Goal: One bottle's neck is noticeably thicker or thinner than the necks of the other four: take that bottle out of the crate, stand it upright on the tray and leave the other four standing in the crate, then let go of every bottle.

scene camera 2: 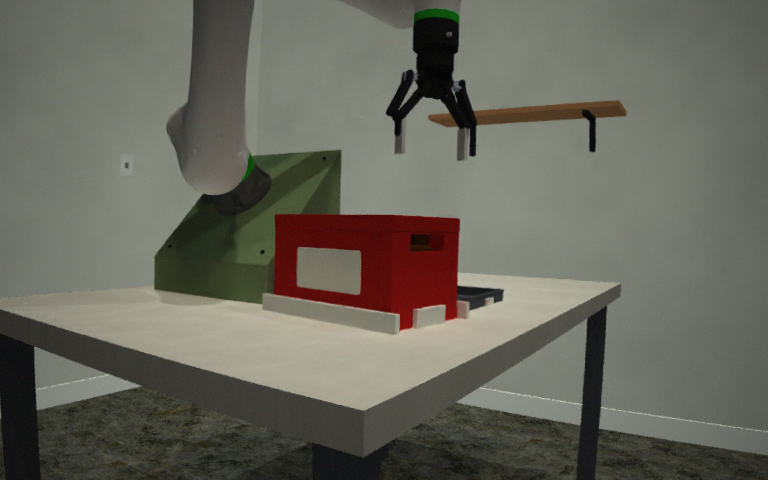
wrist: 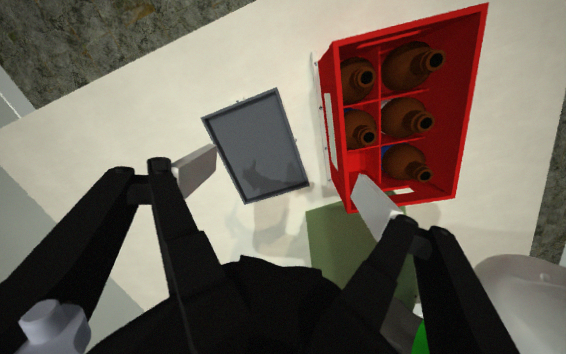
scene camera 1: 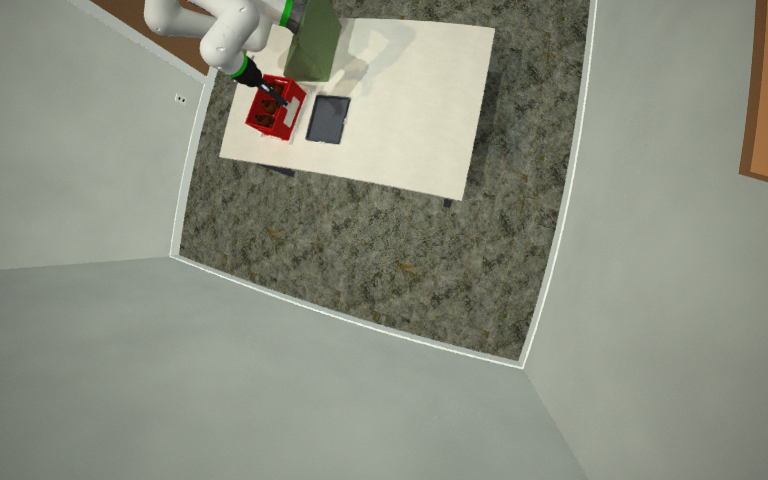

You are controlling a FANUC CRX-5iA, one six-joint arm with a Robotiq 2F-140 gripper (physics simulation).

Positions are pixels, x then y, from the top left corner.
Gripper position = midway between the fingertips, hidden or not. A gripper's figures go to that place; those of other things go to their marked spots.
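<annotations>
There's a bottle (wrist: 401, 117) that's 40 cm from the lens, and a bottle (wrist: 405, 67) at 39 cm from the lens. The gripper (wrist: 286, 172) is 18 cm from the lens.
</annotations>
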